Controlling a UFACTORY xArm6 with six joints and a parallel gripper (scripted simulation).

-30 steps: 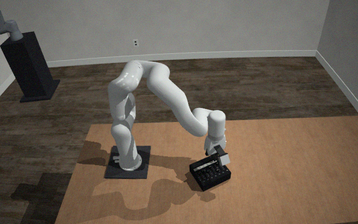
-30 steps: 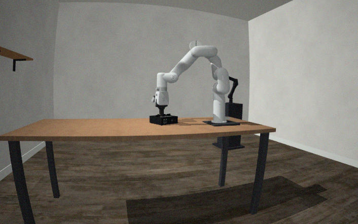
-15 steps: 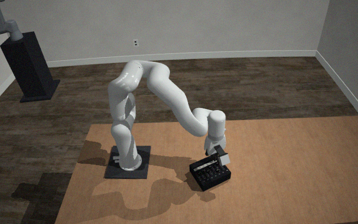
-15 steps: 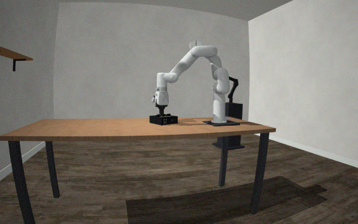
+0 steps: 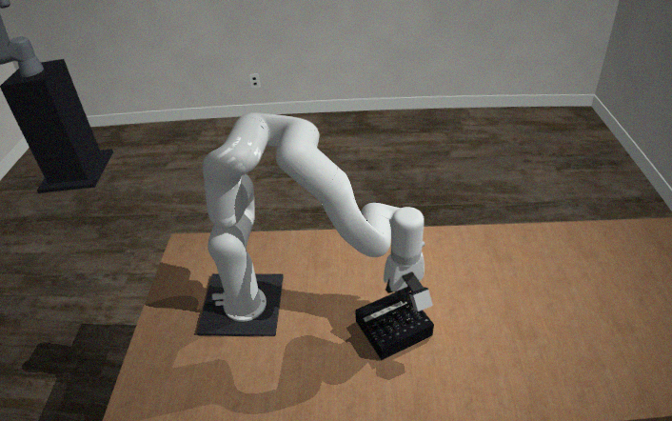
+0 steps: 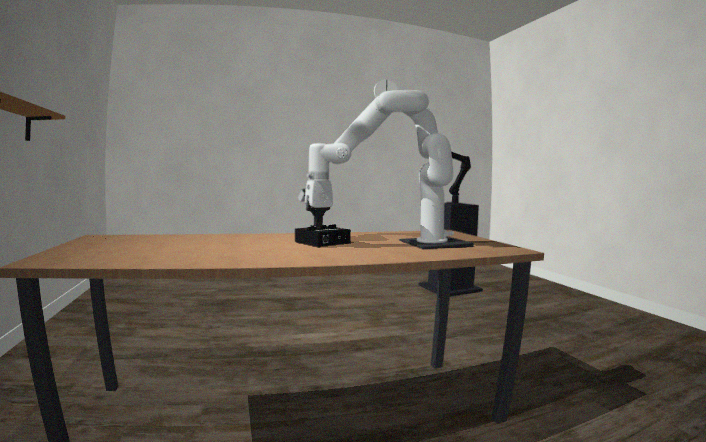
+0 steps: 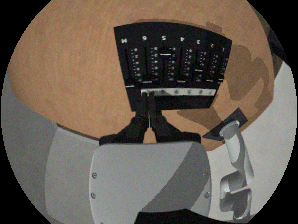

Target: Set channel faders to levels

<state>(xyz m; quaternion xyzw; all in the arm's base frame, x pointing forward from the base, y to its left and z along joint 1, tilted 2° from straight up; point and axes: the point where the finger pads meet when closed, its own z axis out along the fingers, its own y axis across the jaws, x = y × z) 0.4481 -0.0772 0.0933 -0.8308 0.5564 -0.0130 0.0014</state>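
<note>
Right now the fader is 30 mm below my hand, 30 mm ahead of it and 10 mm to the right of it.
</note>
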